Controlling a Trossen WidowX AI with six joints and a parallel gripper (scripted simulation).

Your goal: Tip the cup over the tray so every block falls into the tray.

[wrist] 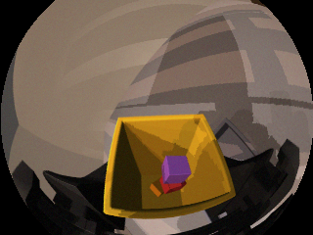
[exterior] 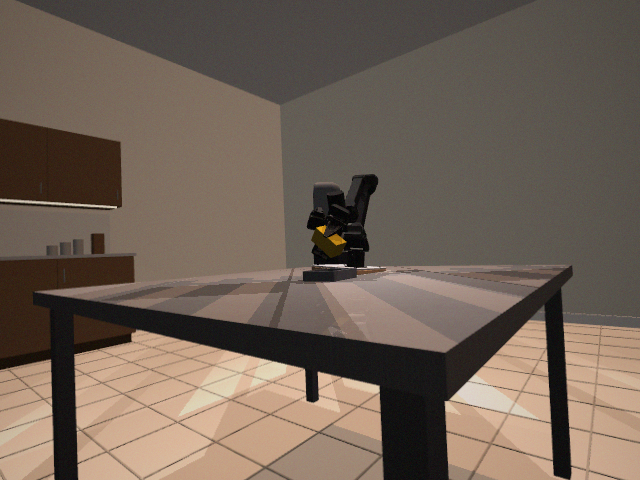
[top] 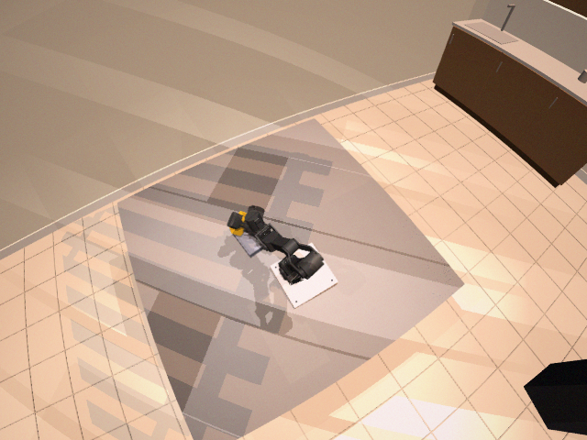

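The purple block lies 20 mm behind my gripper tip and 10 mm to the right of it. The rest, counted from my gripper tip: red block: 30 mm behind, 10 mm below; then orange block: 40 mm behind, 20 mm to the left, 10 mm below; then yellow square cup: 40 mm behind, 10 mm to the left, 10 mm below.
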